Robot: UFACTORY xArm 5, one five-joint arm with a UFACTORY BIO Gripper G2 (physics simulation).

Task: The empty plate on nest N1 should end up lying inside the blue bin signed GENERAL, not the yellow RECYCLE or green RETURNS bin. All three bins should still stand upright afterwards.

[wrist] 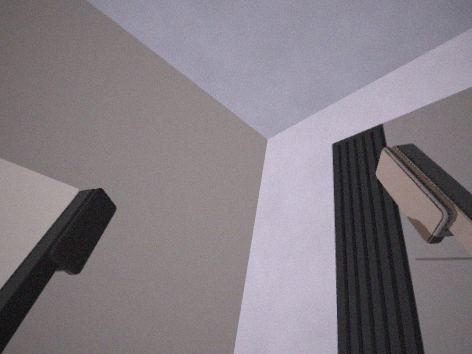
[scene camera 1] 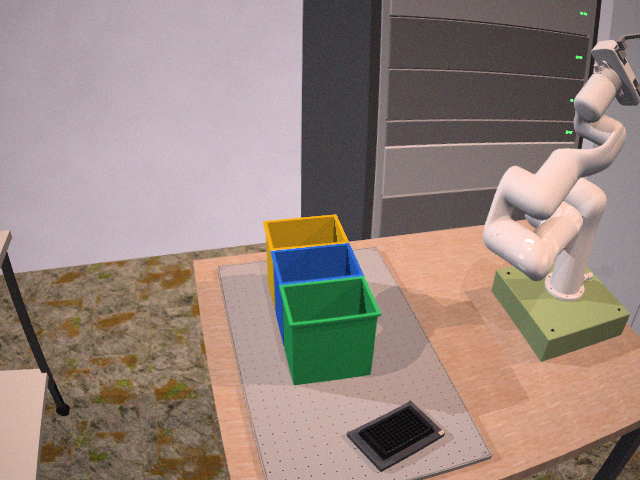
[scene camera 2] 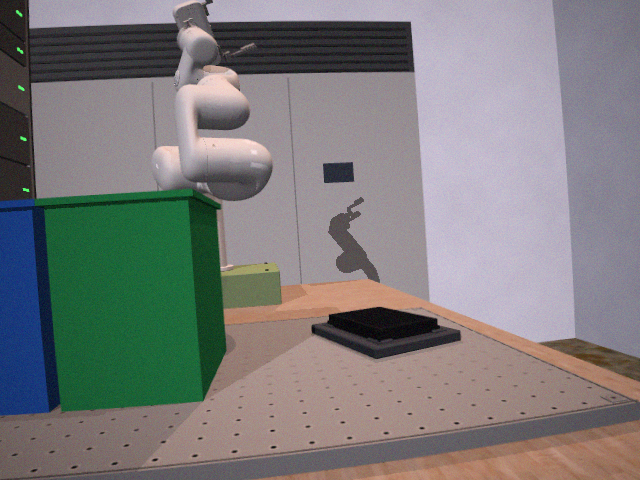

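Pixels of known places: hand, tool point: (wrist: pixel 232 210) (scene camera 2: pixel 239 18); arm's base, link origin: (scene camera 1: pixel 564 287).
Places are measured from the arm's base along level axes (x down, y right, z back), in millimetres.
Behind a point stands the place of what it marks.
Note:
A black plate (scene camera 1: pixel 397 429) @[x 35, y -254, z -606 mm] (scene camera 2: pixel 382 321) @[x 35, y -250, z -635 mm] lies flat on a dark grey nest (scene camera 1: pixel 381 463) @[x 48, y -321, z -662 mm] (scene camera 2: pixel 379 350) @[x 51, y -225, z -699 mm] near the front of the perforated board. The blue bin (scene camera 1: pixel 315 264) @[x -75, y 191, z -647 mm] (scene camera 2: pixel 23 310) @[x -28, y 95, z -751 mm] stands upright between the yellow bin (scene camera 1: pixel 302 233) @[x -79, y 322, z -643 mm] and the green bin (scene camera 1: pixel 333 348) @[x -39, y -55, z -680 mm] (scene camera 2: pixel 124 304) @[x -27, y 10, z -758 mm], which also stand upright. The visible part of the blue bin's inside shows no object; its floor is hidden. No bin signs show. My gripper (wrist: pixel 247 210) @[x -674, y -117, z 50 mm] is open and empty, with its fingers wide apart in the wrist view. It is raised high above the arm's base, far from the plate and the bins.
The perforated board (scene camera 1: pixel 289 439) @[x 60, y -200, z -812 mm] (scene camera 2: pixel 330 413) @[x 60, y -147, z -821 mm] lies on the wooden table (scene camera 1: pixel 506 428) @[x 73, y -320, z -364 mm] under the bins and nest. The arm's green base block (scene camera 1: pixel 584 330) @[x 4, y -172, z -48 mm] (scene camera 2: pixel 253 286) @[x 29, y -107, z -170 mm] stands at the right in the first scene view. A dark equipment rack (scene camera 1: pixel 378 155) stands behind the table.

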